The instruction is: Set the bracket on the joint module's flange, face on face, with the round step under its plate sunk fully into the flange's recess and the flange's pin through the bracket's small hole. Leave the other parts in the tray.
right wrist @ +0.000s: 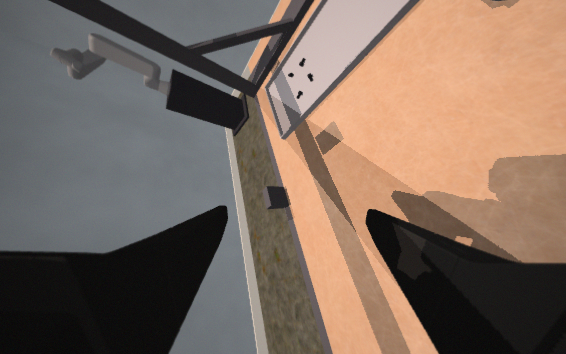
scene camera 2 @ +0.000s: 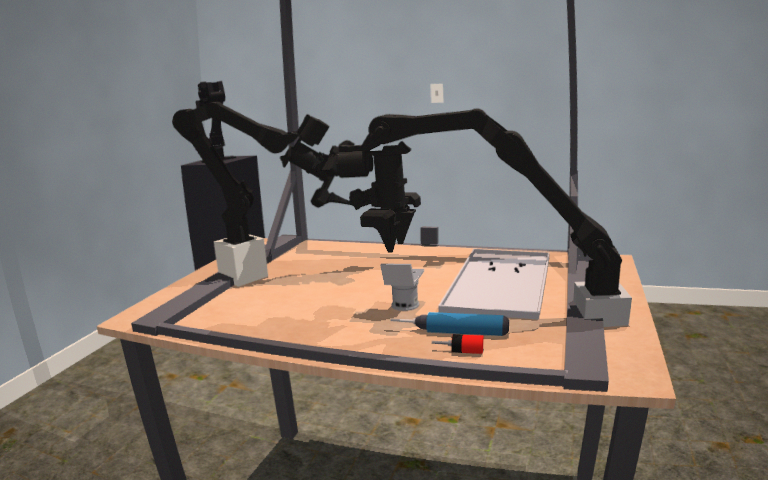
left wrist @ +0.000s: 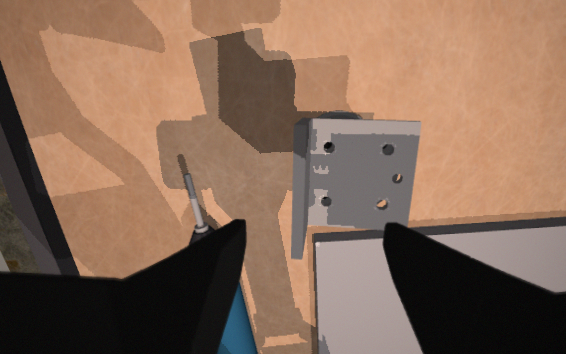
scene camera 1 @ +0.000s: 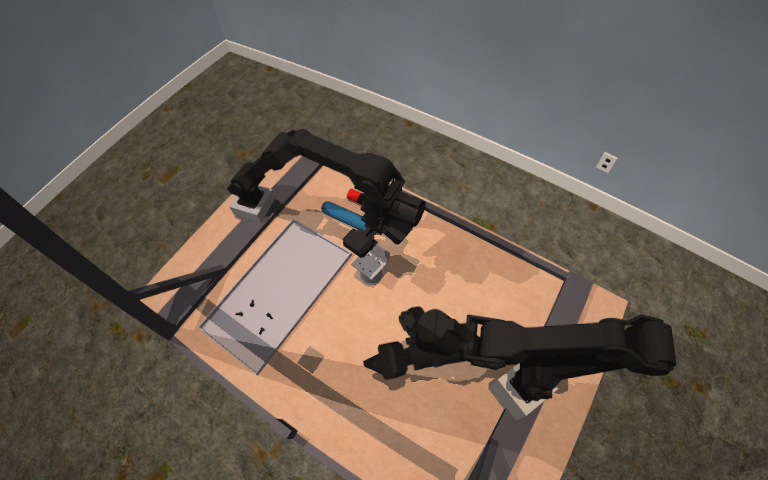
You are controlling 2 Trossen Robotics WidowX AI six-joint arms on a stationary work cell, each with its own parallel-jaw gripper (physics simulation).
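Frame: origin at the left arm's base, x up, y ahead, z left, level; centimetres.
Where they show: left gripper, fingertip midpoint: (scene camera 2: pixel 395 248) (left wrist: pixel 314 232) (scene camera 1: pixel 377 240); right gripper, fingertip midpoint: (right wrist: pixel 297 214) (scene camera 1: pixel 377 360); left arm's base, origin of the base link: (scene camera 2: pixel 602 289) (scene camera 1: pixel 250 197); right arm's base, origin of the base link: (scene camera 2: pixel 238 240) (scene camera 1: pixel 528 384).
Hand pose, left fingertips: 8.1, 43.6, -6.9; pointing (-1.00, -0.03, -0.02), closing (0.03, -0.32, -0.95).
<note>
Things, the pixels of their top centre, and the offset from my left fingertips, as dx, dy, dz. "spot": a spot on its surface instead.
- joint module, middle of its top: (left wrist: pixel 353 172) (scene camera 2: pixel 404 278) (scene camera 1: pixel 369 264) -8.0, -1.4, -3.0
- tray, middle of its top: (left wrist: pixel 518 319) (scene camera 2: pixel 501 275) (scene camera 1: pixel 275 289) (right wrist: pixel 324 40) -12.8, -24.7, -16.3
- blue driver, surface spot: (left wrist: pixel 240 325) (scene camera 1: pixel 344 218) spot: -11.1, -14.3, +10.4
- red-handled tool, middle of its top: (scene camera 2: pixel 457 335) (scene camera 1: pixel 362 195) -11.0, -12.2, +19.7
The grey bracket (scene camera 1: pixel 370 264) (scene camera 2: pixel 397 275) (left wrist: pixel 357 175) rests on the joint module (scene camera 1: pixel 370 279) (scene camera 2: pixel 404 298) (left wrist: pixel 340 114), its upright wall toward the left in the left wrist view. In that view, table colour shows through two holes on the plate's right side. In scene camera 2 the plate looks slanted. The step, recess and pin are hidden under the plate. My left gripper (scene camera 2: pixel 395 247) (left wrist: pixel 314 232) is partly open and empty, pointing down above the bracket, clear of it. My right gripper (right wrist: pixel 297 214) is wide open and empty, away from the bracket.
The tray (scene camera 1: pixel 294 266) (scene camera 2: pixel 492 294) (left wrist: pixel 360 290) (right wrist: pixel 360 25) lies beside the module and holds several small black screws (scene camera 1: pixel 261 330) (scene camera 2: pixel 491 268) (right wrist: pixel 302 62). A blue driver (scene camera 1: pixel 342 215) (scene camera 2: pixel 467 323) (left wrist: pixel 240 325) and a red-handled tool (scene camera 1: pixel 355 195) (scene camera 2: pixel 471 344) lie near the table's edge beam.
</note>
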